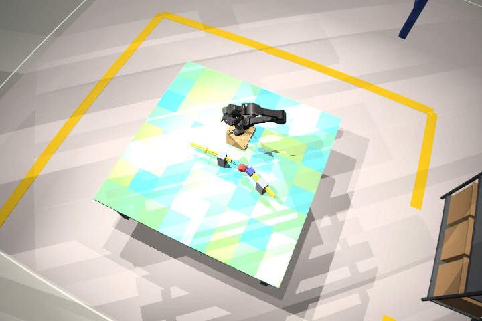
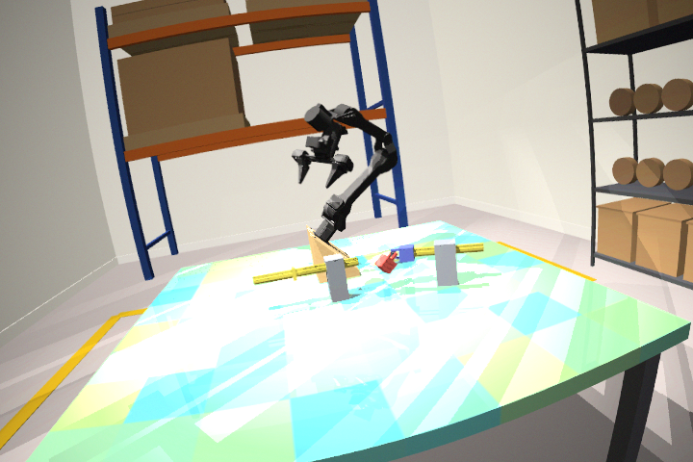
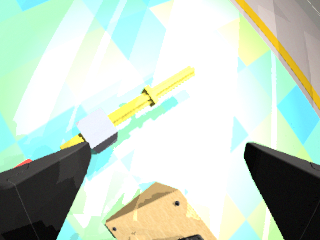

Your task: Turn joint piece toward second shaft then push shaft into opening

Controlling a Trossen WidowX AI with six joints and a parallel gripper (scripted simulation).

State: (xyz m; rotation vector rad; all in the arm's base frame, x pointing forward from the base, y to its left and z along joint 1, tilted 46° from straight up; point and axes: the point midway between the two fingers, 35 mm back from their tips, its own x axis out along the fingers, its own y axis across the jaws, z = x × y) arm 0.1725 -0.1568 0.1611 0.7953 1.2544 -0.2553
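Now: the red joint piece 25 cm below my gripper tip, 17 cm to the left of it and 8 cm ahead of it.
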